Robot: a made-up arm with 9 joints. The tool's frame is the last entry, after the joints. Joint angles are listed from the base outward.
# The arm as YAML. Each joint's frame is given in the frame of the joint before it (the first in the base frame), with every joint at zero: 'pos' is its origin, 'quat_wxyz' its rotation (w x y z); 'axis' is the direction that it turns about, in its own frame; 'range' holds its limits. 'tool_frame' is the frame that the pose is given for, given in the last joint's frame.
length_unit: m
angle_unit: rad
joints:
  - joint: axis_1
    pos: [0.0, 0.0, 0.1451]
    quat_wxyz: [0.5, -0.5, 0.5, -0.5]
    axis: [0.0, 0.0, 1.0]
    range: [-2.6, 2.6]
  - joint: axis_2
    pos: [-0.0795, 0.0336, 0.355]
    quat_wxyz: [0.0, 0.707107, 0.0, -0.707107]
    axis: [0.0, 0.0, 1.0]
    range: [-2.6, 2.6]
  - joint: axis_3
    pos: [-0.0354, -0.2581, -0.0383]
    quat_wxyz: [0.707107, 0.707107, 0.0, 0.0]
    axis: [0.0, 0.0, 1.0]
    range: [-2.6, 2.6]
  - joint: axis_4
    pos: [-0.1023, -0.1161, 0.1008]
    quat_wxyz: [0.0, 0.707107, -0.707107, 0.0]
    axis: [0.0, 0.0, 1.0]
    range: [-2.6, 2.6]
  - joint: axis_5
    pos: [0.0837, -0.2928, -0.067]
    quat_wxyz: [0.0, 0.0, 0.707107, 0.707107]
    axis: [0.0, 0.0, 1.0]
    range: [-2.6, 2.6]
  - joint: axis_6
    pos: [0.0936, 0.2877, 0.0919]
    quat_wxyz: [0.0, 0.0, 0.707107, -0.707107]
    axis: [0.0, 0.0, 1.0]
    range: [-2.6, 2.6]
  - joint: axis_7
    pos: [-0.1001, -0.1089, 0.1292]
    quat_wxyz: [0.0, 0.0, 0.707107, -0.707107]
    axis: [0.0, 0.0, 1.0]
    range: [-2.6, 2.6]
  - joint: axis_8
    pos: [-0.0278, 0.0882, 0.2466]
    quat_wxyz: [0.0, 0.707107, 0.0, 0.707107]
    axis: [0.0, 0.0, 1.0]
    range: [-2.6, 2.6]
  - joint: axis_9
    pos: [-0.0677, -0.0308, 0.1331]
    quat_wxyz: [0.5, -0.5, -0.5, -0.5]
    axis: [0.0, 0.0, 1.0]
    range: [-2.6, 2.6]
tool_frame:
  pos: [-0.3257, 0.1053, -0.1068]
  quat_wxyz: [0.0, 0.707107, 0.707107, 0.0]
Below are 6 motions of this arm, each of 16 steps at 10 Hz.
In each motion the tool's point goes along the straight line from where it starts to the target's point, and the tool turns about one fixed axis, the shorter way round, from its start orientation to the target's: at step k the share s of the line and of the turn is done. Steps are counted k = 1, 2, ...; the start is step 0. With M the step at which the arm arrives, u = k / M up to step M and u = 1 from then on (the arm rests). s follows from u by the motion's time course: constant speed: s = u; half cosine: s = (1 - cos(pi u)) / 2; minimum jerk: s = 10 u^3 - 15 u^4 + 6 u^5.
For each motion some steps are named. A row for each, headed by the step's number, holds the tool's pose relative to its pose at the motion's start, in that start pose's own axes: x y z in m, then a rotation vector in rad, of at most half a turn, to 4 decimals.
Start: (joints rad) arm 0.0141 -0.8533 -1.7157 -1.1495 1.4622 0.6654 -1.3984 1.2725 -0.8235
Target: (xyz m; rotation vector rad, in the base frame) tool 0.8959 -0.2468 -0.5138 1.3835 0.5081 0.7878
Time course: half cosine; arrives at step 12
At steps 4, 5, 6, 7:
4: 0.0643 -0.0704 -0.1428 0.1903 -0.2374 0.1829
5: 0.0952 -0.1043 -0.2117 0.2821 -0.3519 0.2712
6: 0.1285 -0.1407 -0.2857 0.3806 -0.4747 0.3658
7: 0.1618 -0.1772 -0.3596 0.4791 -0.5976 0.4605

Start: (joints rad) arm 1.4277 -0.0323 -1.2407 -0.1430 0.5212 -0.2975 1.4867 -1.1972 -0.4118
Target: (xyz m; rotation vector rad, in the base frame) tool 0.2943 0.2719 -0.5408 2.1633 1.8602 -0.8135
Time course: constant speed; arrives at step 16
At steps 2, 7, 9, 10, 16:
2: -0.0620 0.0394 0.0862 -0.0297 -0.1026 -0.1782
7: -0.2170 0.1379 0.3017 -0.1040 -0.3592 -0.6235
9: -0.2790 0.1772 0.3879 -0.1337 -0.4618 -0.8017
10: -0.3100 0.1969 0.4310 -0.1486 -0.5131 -0.8908
16: -0.4960 0.3151 0.6896 -0.2377 -0.8209 -1.4252

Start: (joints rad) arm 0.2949 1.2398 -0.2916 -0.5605 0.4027 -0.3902 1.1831 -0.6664 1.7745
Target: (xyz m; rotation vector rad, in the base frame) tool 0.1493 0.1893 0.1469 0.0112 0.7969 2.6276
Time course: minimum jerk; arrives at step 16
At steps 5, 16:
5: 0.0109 0.0039 -0.0189 0.3485 -0.0162 -0.0471
16: 0.0603 0.0217 -0.1050 1.9360 -0.0901 -0.2618

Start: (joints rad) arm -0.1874 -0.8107 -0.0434 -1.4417 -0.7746 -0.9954 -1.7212 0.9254 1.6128
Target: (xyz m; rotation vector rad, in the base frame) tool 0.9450 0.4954 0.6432 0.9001 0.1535 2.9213
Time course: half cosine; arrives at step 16
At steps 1, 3, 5, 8, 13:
1: 0.0073 0.0033 -0.0035 -0.0037 0.0096 0.0021
3: 0.0639 0.0285 -0.0309 -0.0328 0.0839 0.0188
5: 0.1686 0.0752 -0.0815 -0.0865 0.2212 0.0496
8: 0.3795 0.1692 -0.1833 -0.1946 0.4977 0.1115
13: 0.6950 0.3100 -0.3357 -0.3565 0.9116 0.2043

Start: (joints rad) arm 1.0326 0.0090 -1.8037 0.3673 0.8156 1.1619 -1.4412 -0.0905 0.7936
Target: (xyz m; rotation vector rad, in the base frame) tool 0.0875 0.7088 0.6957 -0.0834 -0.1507 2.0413
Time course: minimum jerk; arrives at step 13
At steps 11, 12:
11: -0.0649 0.4742 0.5368 0.6282 0.2407 1.5027
12: -0.0665 0.4861 0.5503 0.6440 0.2468 1.5405

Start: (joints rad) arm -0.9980 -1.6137 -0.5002 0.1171 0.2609 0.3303 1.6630 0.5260 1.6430
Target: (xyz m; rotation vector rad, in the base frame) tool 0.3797 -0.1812 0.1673 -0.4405 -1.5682 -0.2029
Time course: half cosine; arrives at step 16
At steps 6, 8, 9, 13, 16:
6: -0.0512 0.0072 -0.1563 -0.0716 -0.5594 -0.1528
8: -0.0829 0.0116 -0.2533 -0.1160 -0.9062 -0.2475
9: -0.0991 0.0139 -0.3027 -0.1386 -1.0830 -0.2958
13: -0.1518 0.0213 -0.4638 -0.2124 -1.6596 -0.4534
16: -0.1658 0.0233 -0.5065 -0.2319 -1.8124 -0.4951

